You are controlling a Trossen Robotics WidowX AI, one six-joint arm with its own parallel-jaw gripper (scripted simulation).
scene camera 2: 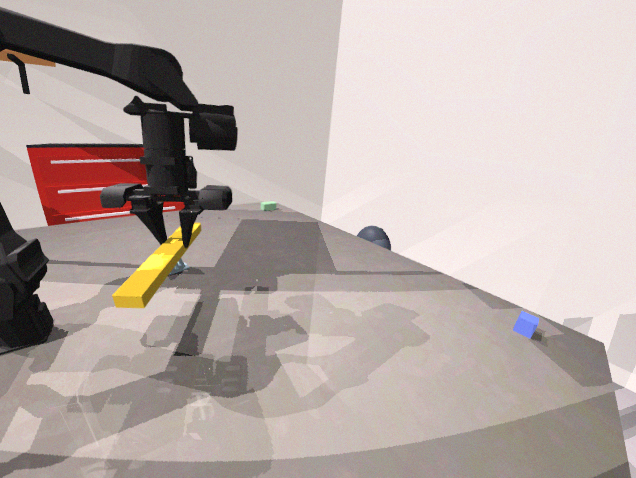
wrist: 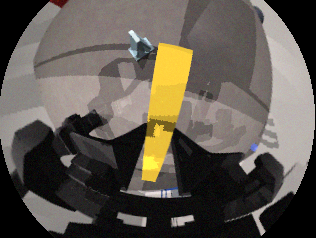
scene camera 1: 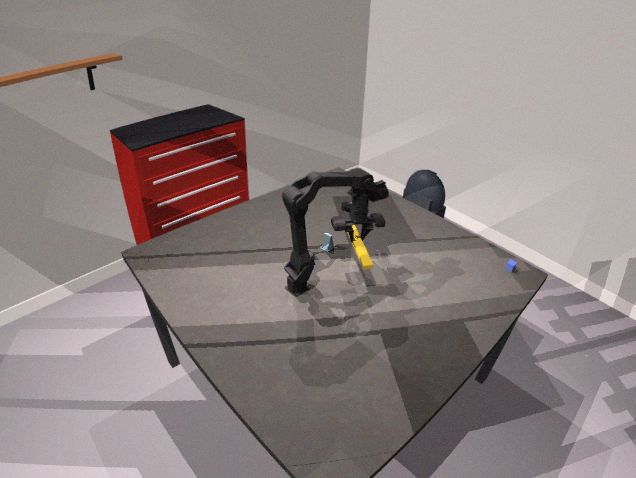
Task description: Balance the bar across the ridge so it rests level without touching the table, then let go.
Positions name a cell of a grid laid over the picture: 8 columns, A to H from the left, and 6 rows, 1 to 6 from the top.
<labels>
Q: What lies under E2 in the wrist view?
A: A yellow bar.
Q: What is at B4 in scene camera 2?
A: A yellow bar.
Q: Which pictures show my gripper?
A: Scene camera 2, the wrist view and scene camera 1: all of them.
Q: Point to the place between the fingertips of my gripper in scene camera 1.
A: E4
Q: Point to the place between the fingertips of my gripper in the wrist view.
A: E4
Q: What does my gripper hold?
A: A yellow bar.
</labels>
